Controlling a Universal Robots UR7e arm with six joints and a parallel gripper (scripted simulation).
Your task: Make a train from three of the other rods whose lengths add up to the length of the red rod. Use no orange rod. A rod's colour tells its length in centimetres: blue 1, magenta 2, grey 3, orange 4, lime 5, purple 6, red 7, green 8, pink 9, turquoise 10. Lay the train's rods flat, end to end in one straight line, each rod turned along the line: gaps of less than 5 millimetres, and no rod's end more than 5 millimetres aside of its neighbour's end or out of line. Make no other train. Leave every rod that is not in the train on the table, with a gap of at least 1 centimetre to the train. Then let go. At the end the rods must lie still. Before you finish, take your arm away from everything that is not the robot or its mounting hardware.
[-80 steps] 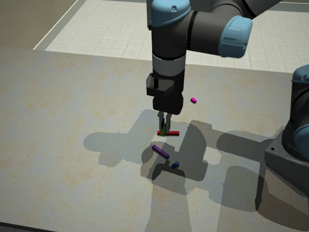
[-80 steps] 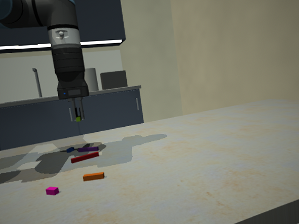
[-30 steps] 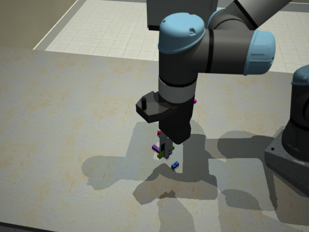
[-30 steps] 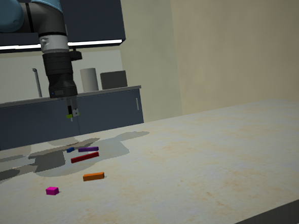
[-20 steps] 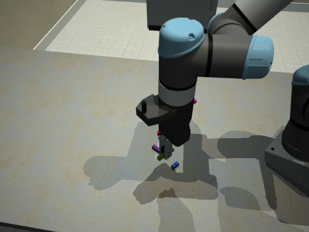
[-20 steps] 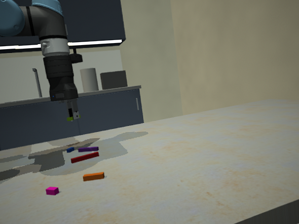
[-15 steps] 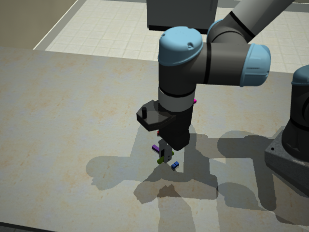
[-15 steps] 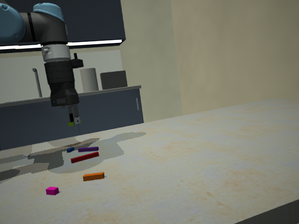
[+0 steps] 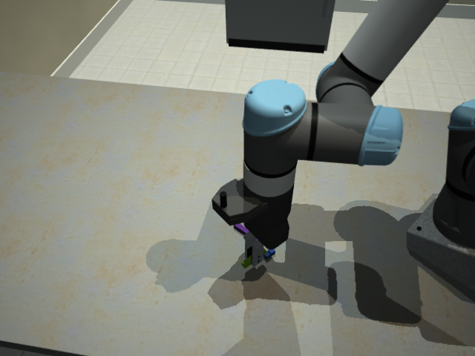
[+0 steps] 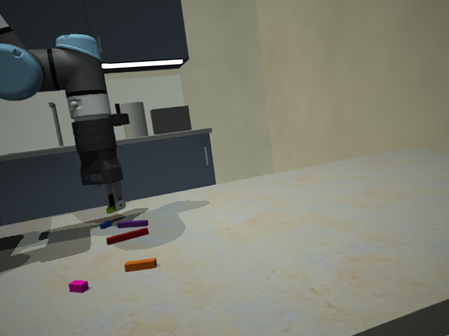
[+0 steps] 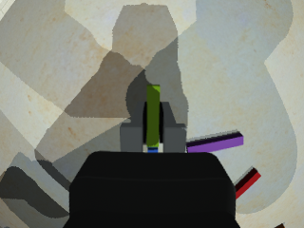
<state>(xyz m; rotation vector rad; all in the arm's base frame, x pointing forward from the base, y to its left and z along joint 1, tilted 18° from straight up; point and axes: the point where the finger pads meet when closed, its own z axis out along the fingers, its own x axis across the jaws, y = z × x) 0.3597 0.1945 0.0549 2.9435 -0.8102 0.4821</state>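
Now: hand 60 mm to the left of the purple rod, 40 mm short of it and 40 mm above it. From my hand the other things lie so: red rod 140 mm to the right, 40 mm below, 30 mm ahead; then orange rod 290 mm to the right, 60 mm ahead, 40 mm below; then lime rod 10 mm below.
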